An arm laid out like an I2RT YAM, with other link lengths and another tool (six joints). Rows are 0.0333 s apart.
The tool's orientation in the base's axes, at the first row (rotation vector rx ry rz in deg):
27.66 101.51 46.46
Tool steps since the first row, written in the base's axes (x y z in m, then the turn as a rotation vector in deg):
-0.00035 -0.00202 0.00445 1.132 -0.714 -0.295
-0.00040 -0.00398 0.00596 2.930 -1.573 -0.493
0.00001 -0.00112 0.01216 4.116 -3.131 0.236
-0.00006 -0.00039 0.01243 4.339 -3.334 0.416
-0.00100 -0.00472 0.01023 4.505 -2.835 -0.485
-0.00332 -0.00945 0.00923 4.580 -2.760 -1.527
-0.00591 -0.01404 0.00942 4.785 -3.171 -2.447
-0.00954 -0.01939 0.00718 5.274 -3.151 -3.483
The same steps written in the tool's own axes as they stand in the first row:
-0.00417 0.00186 -0.00176 -0.667 -0.776 0.912
-0.00647 0.00162 -0.00266 -1.722 -1.624 2.387
-0.00880 0.00805 -0.00263 -3.649 -2.239 2.910
-0.00846 0.00875 -0.00254 -3.980 -2.262 3.026
-0.00958 0.00425 -0.00425 -3.107 -2.584 3.498
-0.01129 0.00043 -0.00761 -2.393 -3.293 3.789
-0.01360 -0.00241 -0.01140 -2.129 -4.255 4.038
-0.01446 -0.00747 -0.01593 -1.597 -5.024 4.700

